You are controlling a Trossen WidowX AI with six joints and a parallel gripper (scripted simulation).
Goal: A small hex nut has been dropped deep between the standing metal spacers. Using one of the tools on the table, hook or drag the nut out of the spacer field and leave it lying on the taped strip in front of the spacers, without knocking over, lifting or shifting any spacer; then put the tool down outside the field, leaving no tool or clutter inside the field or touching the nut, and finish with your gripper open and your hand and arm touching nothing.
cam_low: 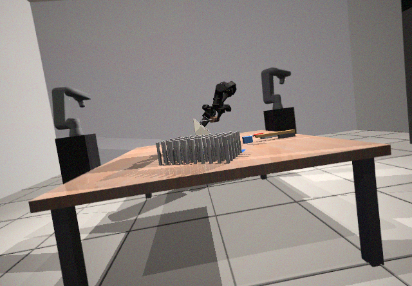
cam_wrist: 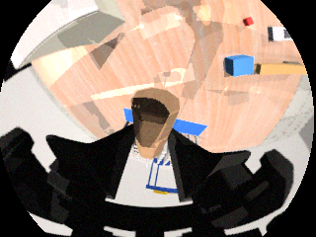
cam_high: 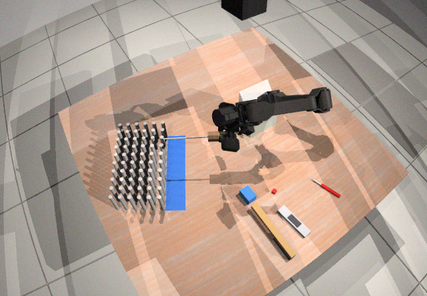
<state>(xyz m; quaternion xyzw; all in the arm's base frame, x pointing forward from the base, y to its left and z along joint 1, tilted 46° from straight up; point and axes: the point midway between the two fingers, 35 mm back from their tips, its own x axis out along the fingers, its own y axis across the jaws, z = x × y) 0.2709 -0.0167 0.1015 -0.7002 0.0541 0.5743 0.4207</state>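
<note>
The blue taped strip is 18 cm below my gripper tip, 17 cm ahead of it and 7 cm to the right of it. Also, from my gripper tip: red cube (25 cm to the left, 17 cm below, 9 cm behind); hex nut (29 cm ahead, 20 cm to the right, 17 cm below); blue block (20 cm to the left, 16 cm below, 1 cm ahead).
</note>
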